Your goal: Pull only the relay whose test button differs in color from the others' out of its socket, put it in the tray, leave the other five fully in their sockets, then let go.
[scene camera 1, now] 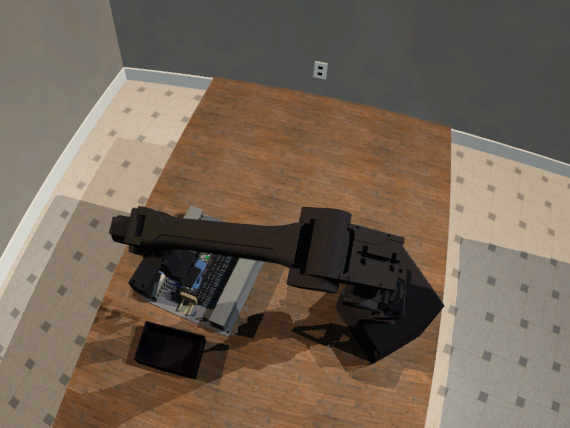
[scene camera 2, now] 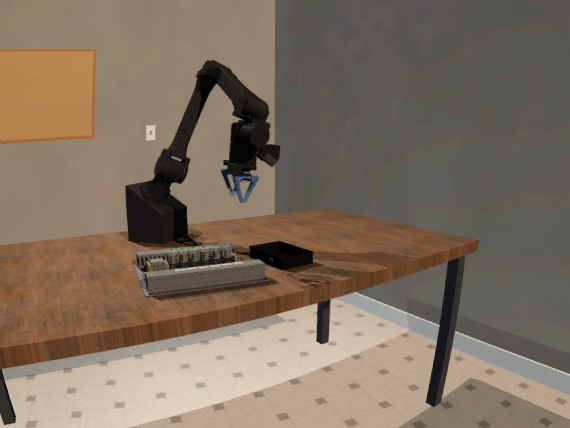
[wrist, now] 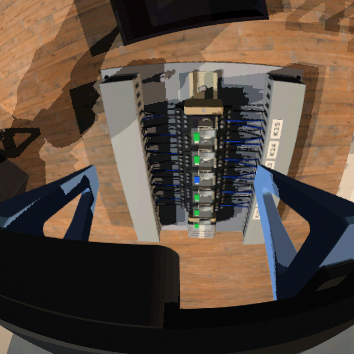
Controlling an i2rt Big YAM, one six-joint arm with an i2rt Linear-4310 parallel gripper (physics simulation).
Scene:
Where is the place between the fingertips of the gripper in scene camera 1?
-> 180, 279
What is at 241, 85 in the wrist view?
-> A grey panel.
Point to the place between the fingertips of the gripper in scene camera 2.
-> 237, 199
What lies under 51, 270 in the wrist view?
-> The gripper.

